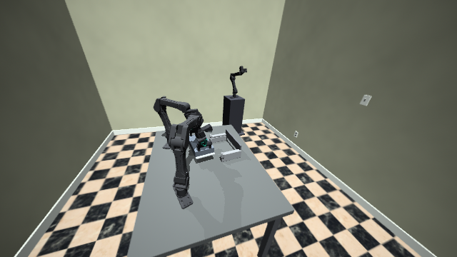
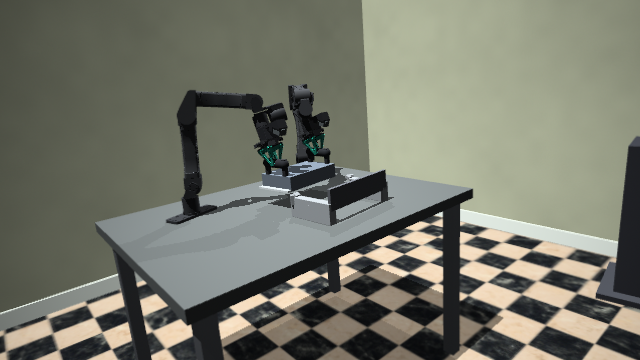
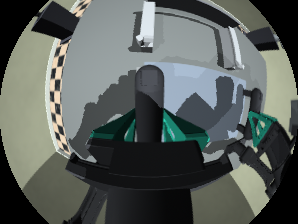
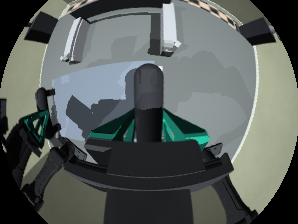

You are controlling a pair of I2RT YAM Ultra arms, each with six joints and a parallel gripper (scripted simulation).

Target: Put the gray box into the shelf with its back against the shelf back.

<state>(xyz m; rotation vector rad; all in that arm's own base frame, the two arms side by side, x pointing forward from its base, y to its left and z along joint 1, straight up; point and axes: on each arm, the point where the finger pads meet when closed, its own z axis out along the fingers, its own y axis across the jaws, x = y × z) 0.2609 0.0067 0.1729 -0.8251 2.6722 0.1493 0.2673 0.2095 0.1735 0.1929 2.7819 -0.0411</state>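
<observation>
The gray box lies 120 mm to the right of my left hand and 50 mm below it. From my left hand the other things lie so: dark back plate 320 mm ahead, 140 mm to the right, 90 mm below.
Now: right hand 120 mm to the right of the gray box and 50 mm above it. From my right hand the other things lie so: dark back plate 310 mm ahead, 100 mm to the left, 90 mm below.
</observation>
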